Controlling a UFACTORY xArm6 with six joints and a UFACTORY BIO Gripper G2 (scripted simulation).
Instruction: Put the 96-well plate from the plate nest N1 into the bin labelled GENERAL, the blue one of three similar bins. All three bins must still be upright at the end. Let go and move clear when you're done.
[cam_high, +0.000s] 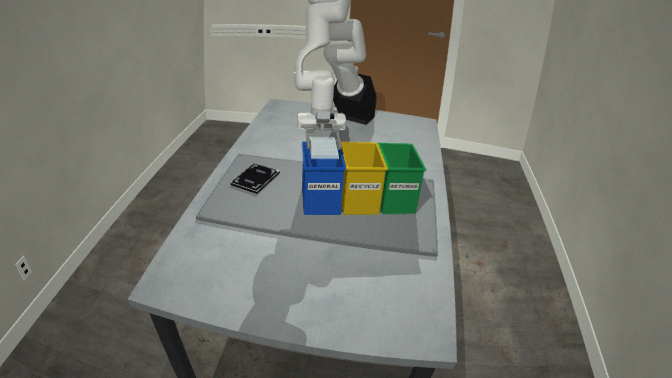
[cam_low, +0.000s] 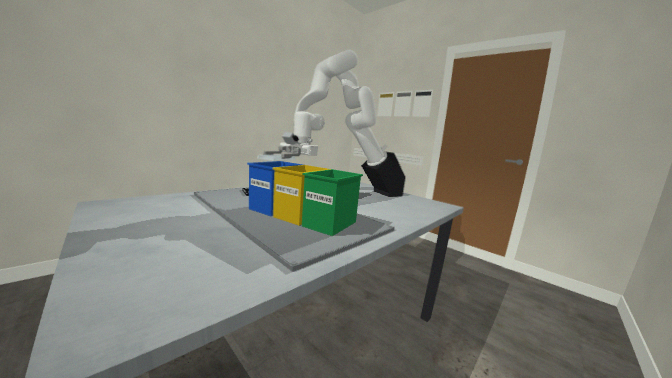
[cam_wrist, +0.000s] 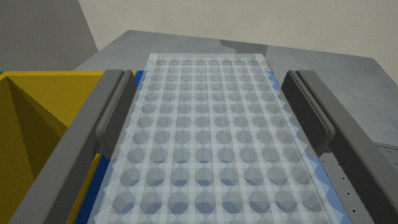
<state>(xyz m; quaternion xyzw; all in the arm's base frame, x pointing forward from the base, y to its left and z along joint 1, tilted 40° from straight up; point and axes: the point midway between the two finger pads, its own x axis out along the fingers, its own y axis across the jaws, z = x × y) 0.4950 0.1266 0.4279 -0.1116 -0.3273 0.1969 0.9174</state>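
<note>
The clear 96-well plate lies 1 cm below my hand. Round my hand: yellow recycle bin (13 cm below, 12 cm to the left, 5 cm behind); green returns bin (24 cm to the left, 13 cm below, 10 cm behind); blue general bin (13 cm below).
</note>
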